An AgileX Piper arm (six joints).
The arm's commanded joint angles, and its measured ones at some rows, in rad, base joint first. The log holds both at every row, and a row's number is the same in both.
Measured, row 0:
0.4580 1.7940 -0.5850 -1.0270 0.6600 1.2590
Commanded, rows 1 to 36:
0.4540 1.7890 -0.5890 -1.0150 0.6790 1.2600
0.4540 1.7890 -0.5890 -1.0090 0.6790 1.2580
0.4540 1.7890 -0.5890 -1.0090 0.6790 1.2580
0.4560 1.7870 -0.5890 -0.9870 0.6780 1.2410
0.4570 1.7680 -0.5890 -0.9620 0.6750 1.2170
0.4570 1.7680 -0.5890 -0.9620 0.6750 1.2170
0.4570 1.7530 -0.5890 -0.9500 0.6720 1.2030
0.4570 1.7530 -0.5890 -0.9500 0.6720 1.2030
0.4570 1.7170 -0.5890 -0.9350 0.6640 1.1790
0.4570 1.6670 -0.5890 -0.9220 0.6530 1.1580
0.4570 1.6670 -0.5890 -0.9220 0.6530 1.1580
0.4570 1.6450 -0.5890 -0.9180 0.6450 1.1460
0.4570 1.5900 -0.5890 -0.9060 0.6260 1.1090
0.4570 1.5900 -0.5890 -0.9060 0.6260 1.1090
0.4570 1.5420 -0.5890 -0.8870 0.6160 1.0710
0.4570 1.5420 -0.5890 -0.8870 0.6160 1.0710
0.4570 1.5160 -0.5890 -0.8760 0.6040 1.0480
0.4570 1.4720 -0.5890 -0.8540 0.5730 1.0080
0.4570 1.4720 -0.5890 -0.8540 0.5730 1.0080
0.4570 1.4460 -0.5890 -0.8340 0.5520 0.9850
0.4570 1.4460 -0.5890 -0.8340 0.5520 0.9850
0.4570 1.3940 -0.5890 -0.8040 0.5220 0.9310
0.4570 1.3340 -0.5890 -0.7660 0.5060 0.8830
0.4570 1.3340 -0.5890 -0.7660 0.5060 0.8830
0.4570 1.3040 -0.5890 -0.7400 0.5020 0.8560
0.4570 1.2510 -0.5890 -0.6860 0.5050 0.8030
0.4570 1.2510 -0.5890 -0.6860 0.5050 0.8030
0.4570 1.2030 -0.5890 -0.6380 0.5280 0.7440
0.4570 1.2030 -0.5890 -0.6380 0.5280 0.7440
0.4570 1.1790 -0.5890 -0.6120 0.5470 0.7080
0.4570 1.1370 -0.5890 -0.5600 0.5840 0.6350
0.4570 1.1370 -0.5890 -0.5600 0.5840 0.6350
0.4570 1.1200 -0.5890 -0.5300 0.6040 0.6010
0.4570 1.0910 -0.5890 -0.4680 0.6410 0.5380
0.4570 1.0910 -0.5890 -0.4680 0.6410 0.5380
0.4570 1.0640 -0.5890 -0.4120 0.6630 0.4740
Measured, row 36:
0.4580 1.1030 -0.5850 -0.4890 0.6160 0.5730
